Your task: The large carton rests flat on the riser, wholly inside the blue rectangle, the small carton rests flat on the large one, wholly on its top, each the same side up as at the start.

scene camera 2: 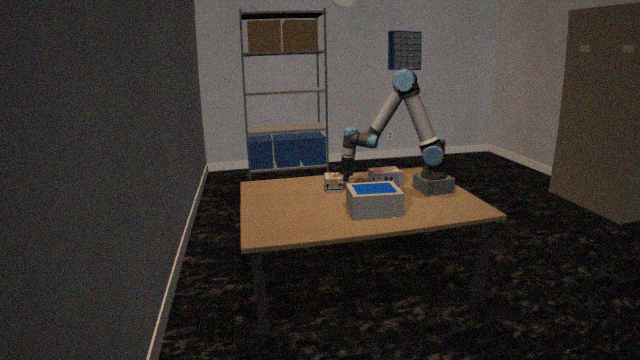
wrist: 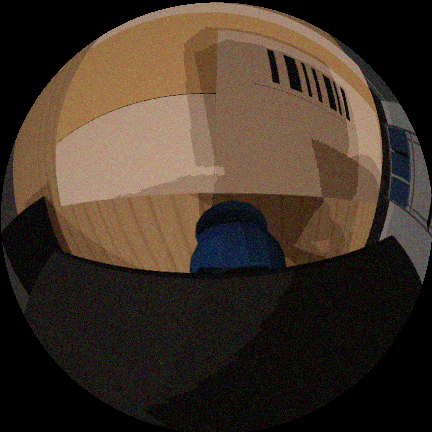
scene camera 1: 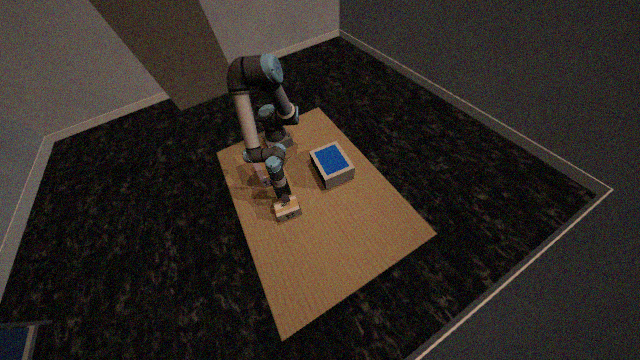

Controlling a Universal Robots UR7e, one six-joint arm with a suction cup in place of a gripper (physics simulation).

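Observation:
The small carton [scene camera 1: 287,211] [scene camera 2: 333,182] [wrist: 266,132] stands on the wooden table [scene camera 1: 340,251] [scene camera 2: 291,214], left of the riser. My suction cup [scene camera 1: 284,199] [scene camera 2: 345,177] [wrist: 235,238] is low, close beside the small carton's near side and over bare table. It is off the carton and holds nothing. The large carton [scene camera 1: 261,172] [scene camera 2: 386,173] lies on the table behind the riser, partly hidden by my arm in scene camera 1. The grey riser [scene camera 1: 338,178] [scene camera 2: 375,206] carries the blue rectangle [scene camera 1: 331,159] [scene camera 2: 373,188], which is bare.
The arm's base block [scene camera 2: 433,184] stands at the table's back right corner. A shelf rack [scene camera 2: 241,89] with blue bins and brown boxes stands against the back wall. A tall brown cabinet [scene camera 2: 597,111] stands at the right.

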